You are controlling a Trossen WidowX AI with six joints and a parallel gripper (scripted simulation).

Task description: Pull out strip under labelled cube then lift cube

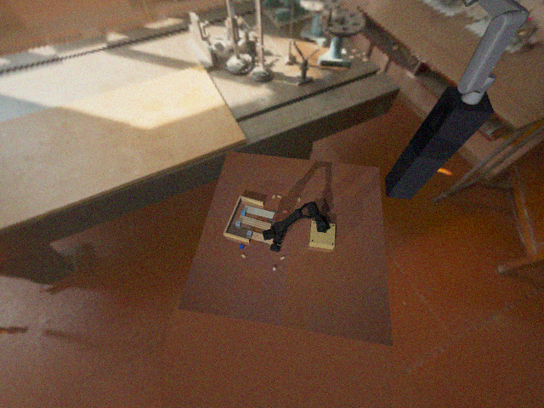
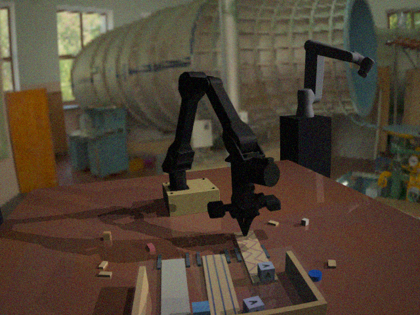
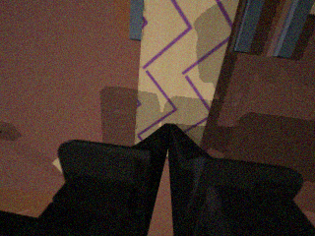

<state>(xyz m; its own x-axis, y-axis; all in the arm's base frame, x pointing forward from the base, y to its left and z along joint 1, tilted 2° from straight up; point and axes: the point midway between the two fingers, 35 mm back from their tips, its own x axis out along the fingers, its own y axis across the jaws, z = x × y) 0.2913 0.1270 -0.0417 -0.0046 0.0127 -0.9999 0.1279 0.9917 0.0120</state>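
Now: gripper tip 10 cm short of the zigzag strip and 1 cm to the left of it. From my gripper tip the other things lie so: blue disc (25 cm ahead, 7 cm to the left).
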